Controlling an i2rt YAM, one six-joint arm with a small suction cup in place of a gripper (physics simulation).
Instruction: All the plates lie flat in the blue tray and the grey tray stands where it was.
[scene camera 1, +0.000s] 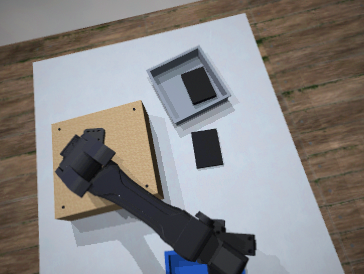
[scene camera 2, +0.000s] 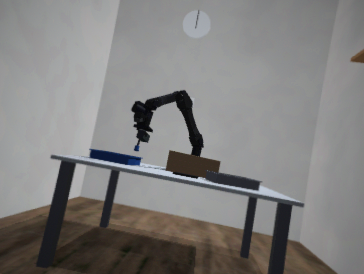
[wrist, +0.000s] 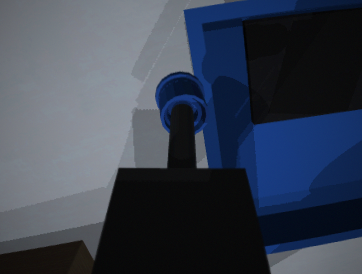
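Seen in the pictures: end effector, tool point: (scene camera 2: 136, 150) (wrist: 182, 94); arm's base, origin of the base link: (scene camera 2: 194, 158).
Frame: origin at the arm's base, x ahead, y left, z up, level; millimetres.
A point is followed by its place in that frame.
Note:
A black plate (scene camera 1: 199, 85) {x 348, y 293, z -85 mm} lies inside the grey tray (scene camera 1: 172, 92) {x 244, y 281, z -105 mm} (scene camera 2: 232, 180) {x 413, y 312, z -80 mm}, near its right wall. Another black plate (scene camera 1: 207, 149) {x 367, y 47, z -98 mm} lies flat on the table below that tray in scene camera 1. A third black plate (wrist: 305, 65) {x 403, y -359, z -95 mm} is inside the blue tray (scene camera 1: 169, 265) {x 240, y -315, z -70 mm} (scene camera 2: 115, 156) {x 451, y -343, z -74 mm} (wrist: 285, 155) {x 313, y -348, z -106 mm} and looks flat; the wrist view cuts off part of it. My suction cup (scene camera 2: 136, 148) (wrist: 181, 100) is open, with no plate on it. It hangs above the blue tray's side near the wooden block. In scene camera 1 the arm hides the cup and much of the blue tray.
A wooden block (scene camera 1: 125, 130) {x 104, y 88, z 7 mm} (scene camera 2: 192, 163) {x 185, y 35, z -36 mm} (wrist: 45, 257) {x 208, y -76, z -87 mm} stands on the white table (scene camera 1: 65, 90) {x -180, y 314, z -109 mm} (scene camera 2: 280, 196) {x 424, y 545, z -109 mm} between the two trays in scene camera 2. The arm's base is on it, and the arm reaches over the table towards the blue tray.

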